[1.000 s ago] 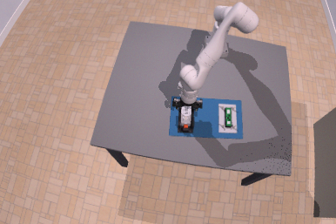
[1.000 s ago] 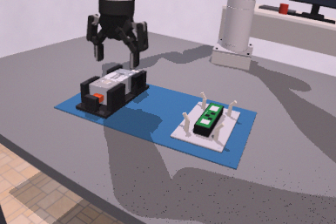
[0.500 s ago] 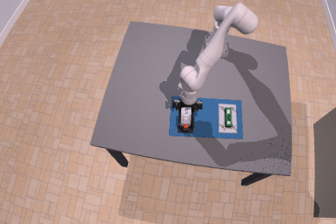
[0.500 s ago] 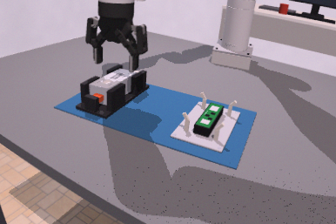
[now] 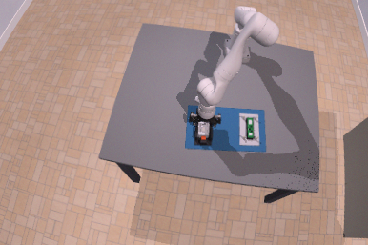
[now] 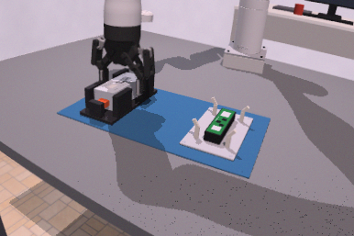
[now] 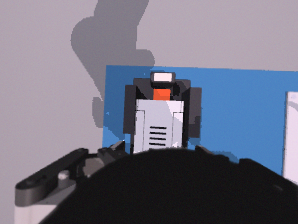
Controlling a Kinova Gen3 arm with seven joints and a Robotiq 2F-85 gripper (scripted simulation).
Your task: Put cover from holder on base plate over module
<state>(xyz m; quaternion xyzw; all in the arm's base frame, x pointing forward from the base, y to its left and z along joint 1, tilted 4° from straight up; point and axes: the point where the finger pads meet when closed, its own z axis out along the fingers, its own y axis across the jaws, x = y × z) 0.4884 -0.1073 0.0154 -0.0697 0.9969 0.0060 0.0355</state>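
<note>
Right now my hand is 10 mm above the light grey cover.
</note>
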